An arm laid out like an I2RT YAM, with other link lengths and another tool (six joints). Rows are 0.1 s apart.
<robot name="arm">
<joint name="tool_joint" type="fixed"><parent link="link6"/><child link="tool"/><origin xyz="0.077 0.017 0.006" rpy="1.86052 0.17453 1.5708"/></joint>
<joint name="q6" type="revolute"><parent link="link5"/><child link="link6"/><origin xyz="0.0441 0 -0.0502" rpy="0 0 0"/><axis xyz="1 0 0"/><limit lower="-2.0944" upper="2.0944"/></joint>
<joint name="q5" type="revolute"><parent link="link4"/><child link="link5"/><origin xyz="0.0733 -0.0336 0.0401" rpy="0 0 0"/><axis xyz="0 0 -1"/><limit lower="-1.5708" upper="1.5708"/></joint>
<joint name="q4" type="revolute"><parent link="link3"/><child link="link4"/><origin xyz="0.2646 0.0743 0.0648" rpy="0 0 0"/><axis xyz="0 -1 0"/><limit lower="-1.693" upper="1.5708"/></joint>
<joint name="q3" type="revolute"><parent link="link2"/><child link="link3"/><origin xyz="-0.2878 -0.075 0" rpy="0 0 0"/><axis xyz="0 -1 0"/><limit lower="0" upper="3.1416"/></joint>
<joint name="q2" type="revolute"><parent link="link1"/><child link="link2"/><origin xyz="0.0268 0.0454 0.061" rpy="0 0 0"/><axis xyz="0 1 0"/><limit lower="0" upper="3.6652"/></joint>
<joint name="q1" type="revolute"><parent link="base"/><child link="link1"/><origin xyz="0 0 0.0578" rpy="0 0 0"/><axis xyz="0 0 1"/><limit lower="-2.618" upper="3.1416"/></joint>
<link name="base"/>
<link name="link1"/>
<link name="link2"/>
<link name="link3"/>
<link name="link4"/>
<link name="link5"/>
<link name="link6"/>
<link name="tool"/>
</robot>
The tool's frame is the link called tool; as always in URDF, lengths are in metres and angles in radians.
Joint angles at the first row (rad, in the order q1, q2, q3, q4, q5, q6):
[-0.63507, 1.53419, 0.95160, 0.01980, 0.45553, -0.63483]
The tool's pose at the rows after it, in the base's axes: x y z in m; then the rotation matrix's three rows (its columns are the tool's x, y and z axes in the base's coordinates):
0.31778 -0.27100 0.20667; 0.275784 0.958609 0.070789; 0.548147 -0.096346 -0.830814; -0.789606 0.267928 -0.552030
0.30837 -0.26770 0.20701; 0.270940 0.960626 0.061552; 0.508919 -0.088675 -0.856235; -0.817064 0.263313 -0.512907
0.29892 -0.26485 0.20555; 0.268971 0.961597 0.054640; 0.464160 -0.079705 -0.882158; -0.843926 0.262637 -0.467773
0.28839 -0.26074 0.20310; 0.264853 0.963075 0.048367; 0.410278 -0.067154 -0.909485; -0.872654 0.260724 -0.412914
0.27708 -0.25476 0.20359; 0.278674 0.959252 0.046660; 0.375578 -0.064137 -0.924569; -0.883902 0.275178 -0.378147
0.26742 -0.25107 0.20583; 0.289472 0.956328 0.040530; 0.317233 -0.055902 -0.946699; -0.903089 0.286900 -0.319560
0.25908 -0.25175 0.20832; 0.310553 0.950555 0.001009; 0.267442 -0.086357 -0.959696; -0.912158 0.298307 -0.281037
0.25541 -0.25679 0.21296; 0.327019 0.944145 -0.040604; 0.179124 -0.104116 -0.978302; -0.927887 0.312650 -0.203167
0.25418 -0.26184 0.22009; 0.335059 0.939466 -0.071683; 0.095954 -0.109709 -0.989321; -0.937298 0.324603 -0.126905
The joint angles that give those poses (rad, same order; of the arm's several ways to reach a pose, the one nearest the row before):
[-0.63583, 1.49447, 0.91942, 0.04040, 0.47780, -0.64704]
[-0.63507, 1.45740, 0.86377, 0.09811, 0.50426, -0.68668]
[-0.63584, 1.42359, 0.79920, 0.17744, 0.52853, -0.73080]
[-0.63508, 1.38724, 0.72224, 0.27759, 0.55433, -0.78581]
[-0.63544, 1.33904, 0.65832, 0.33720, 0.56883, -0.80781]
[-0.63507, 1.30234, 0.59440, 0.43425, 0.59209, -0.85558]
[-0.63510, 1.28783, 0.56355, 0.49240, 0.64169, -0.87413]
[-0.63506, 1.31087, 0.53209, 0.64095, 0.69680, -0.93957]
[-0.63661, 1.34187, 0.51451, 0.78851, 0.73268, -1.01539]

